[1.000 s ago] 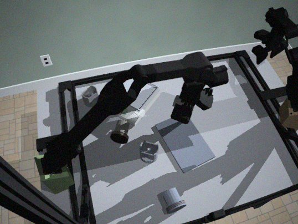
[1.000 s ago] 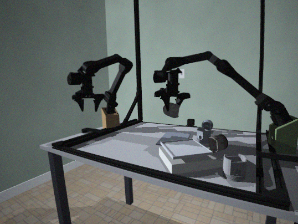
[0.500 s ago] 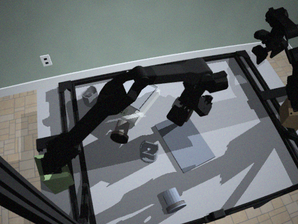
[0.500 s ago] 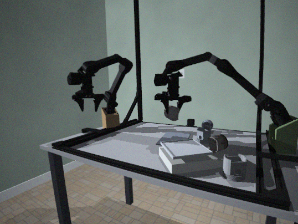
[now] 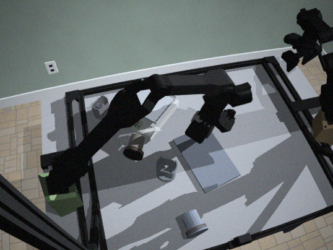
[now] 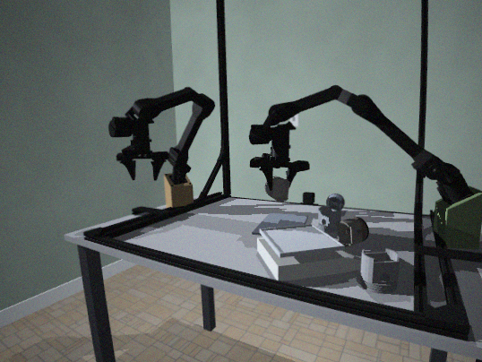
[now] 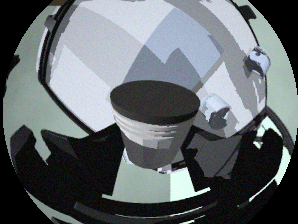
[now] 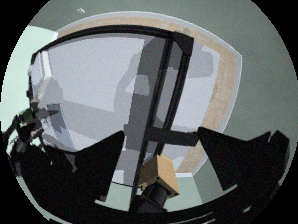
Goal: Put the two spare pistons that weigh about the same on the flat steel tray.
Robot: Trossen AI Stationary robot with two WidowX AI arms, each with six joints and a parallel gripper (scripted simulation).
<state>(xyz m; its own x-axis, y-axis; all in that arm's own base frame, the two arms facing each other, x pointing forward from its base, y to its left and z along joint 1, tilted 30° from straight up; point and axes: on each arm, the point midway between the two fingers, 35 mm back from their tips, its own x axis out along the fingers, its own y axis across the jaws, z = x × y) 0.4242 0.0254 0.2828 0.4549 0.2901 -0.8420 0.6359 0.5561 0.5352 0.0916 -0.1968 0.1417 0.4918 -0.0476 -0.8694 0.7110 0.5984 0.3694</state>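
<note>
Now: left hand 50 mm past the flat steel tray, 10 mm to the left of it and 160 mm above it. Round my left hand: white scale (210 mm ahead, 140 mm to the left, 110 mm below).
</note>
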